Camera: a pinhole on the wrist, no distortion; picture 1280 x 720 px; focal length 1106.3 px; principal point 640.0 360.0 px. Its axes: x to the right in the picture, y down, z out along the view. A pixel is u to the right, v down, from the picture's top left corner.
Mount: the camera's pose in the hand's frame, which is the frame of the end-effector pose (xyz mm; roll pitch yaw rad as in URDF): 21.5 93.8 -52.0 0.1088 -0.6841 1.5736
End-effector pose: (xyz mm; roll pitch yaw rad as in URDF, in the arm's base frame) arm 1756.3 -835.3 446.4 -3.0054 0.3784 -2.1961
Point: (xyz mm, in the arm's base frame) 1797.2 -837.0 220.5
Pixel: 1026 317
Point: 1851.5 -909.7 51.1
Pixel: 997 163
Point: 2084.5 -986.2 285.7
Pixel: 281 547
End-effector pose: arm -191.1 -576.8 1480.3 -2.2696 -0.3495 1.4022
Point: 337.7 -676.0 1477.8
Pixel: behind the camera
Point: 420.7 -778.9 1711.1
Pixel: behind the camera
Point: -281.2 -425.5 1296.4
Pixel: outside the picture
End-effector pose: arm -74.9 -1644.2 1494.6 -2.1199 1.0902 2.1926
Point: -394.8 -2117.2 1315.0
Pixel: 1175 396
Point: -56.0 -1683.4 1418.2
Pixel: 1016 186
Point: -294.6 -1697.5 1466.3
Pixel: 386 334
